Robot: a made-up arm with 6 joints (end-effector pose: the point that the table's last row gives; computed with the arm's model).
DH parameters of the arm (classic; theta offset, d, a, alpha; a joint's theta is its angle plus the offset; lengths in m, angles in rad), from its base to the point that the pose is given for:
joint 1: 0 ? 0 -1.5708
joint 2: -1.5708 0 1.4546 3.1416
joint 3: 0 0 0 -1.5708
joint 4: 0 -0.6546 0 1.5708
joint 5: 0 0.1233 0 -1.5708
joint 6: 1.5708 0 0 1.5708
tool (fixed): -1.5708 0 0 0
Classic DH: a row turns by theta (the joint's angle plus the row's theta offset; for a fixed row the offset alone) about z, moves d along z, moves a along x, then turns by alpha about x.
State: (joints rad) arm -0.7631 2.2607 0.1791 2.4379 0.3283 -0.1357
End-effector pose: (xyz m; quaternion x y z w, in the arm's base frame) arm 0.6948 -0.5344 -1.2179 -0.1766 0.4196 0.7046 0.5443
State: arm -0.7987 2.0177 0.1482 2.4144 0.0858 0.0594
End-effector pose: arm 0.9014 -0.7937 -0.9605 -0.3886 0.4393 0.6405 0.4958
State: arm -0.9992 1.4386 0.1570 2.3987 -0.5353 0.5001
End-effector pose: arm 1.0006 -1.3878 -0.0940 -0.6938 0.5989 0.3503 0.1930
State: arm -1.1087 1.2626 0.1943 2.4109 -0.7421 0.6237
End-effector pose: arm 0.8728 -1.5465 0.2251 -0.6871 0.6852 0.2343 0.0595
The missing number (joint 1, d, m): 0.3179
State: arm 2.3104 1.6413 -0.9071 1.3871 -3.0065 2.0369
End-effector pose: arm -0.6412 0.7362 -0.2510 0.1294 -0.3687 0.7664 0.5098
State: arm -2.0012 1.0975 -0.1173 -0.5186 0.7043 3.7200
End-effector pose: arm -0.7088 -1.2872 0.3461 -0.3957 0.8610 0.2644 0.1795
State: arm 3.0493 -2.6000 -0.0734 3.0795 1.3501 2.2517
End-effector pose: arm 1.2721 -0.2413 -0.5571 -0.5037 -0.3249 -0.7668 0.2297
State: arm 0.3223 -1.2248 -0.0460 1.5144 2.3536 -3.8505
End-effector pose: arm -1.1664 -0.3968 1.4632 -0.0317 0.6072 0.6234 0.4915
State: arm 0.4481 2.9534 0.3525 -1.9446 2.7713 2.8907
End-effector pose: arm -0.3333 -0.1103 -1.3495 0.7123 -0.2014 0.2387 0.6286
